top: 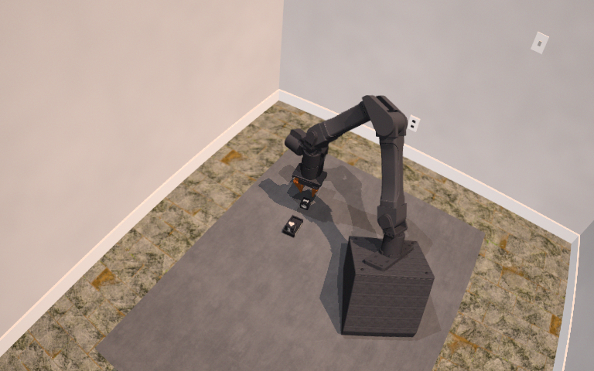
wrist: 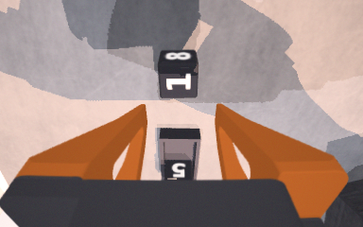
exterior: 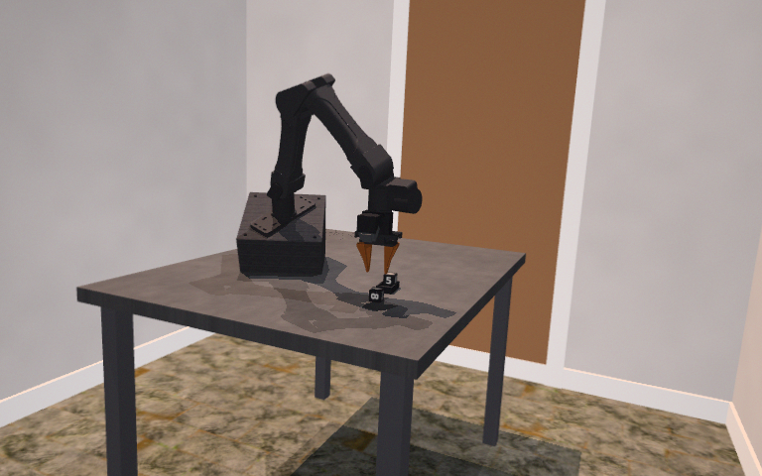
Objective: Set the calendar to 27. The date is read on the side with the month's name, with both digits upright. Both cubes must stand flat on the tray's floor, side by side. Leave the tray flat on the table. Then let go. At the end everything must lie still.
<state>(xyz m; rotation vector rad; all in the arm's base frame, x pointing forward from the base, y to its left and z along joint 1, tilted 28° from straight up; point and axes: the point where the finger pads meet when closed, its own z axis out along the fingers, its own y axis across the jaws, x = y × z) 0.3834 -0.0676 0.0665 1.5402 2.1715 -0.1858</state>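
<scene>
The black digit cube is 60 mm below my hand. From my hand the other things lie so: black tray 30 mm behind, 100 mm to the left, 70 mm below; black cube 30 mm behind, 120 mm to the left, 50 mm below.
</scene>
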